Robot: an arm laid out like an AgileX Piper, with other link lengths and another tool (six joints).
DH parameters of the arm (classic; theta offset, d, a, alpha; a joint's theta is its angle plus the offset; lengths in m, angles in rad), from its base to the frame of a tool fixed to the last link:
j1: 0 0.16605 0 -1.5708
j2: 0.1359 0 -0.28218 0
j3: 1.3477 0 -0.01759 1.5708
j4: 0 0.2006 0 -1.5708
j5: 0 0 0 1.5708
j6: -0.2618 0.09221 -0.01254 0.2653
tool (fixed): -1.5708 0.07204 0 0
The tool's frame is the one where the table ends.
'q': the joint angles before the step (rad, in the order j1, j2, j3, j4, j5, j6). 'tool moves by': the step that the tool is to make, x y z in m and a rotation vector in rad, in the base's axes. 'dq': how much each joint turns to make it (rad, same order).
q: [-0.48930, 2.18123, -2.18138, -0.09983, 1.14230, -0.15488]
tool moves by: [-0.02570, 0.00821, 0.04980, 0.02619, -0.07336, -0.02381]
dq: [-0.02746, -0.12240, -0.00080, 0.05824, 0.07169, -0.00001]
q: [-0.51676, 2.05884, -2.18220, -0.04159, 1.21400, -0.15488]
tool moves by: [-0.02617, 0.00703, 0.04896, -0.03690, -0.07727, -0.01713]
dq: [-0.01777, -0.11735, 0.00003, 0.00677, 0.03199, 0.00000]
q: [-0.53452, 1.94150, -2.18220, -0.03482, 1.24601, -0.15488]
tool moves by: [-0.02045, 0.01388, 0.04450, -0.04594, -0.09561, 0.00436]
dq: [-0.00002, -0.10568, -0.00003, 0.01036, 0.00002, -0.00069]
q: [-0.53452, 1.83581, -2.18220, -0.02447, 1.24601, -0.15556]
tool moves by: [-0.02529, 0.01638, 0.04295, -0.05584, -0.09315, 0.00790]
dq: [0.00098, -0.10875, 0.00003, 0.00483, -0.00002, -0.00677]
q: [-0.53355, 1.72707, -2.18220, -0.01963, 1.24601, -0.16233]
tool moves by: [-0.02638, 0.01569, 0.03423, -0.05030, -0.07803, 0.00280]
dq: [0.00002, -0.09776, 0.00486, -0.00001, 0.00004, -0.00457]
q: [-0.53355, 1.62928, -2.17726, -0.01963, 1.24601, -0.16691]
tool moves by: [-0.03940, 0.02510, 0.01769, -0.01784, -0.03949, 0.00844]
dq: [0.00000, -0.15750, 0.11439, 0.01017, -0.00001, -0.00401]
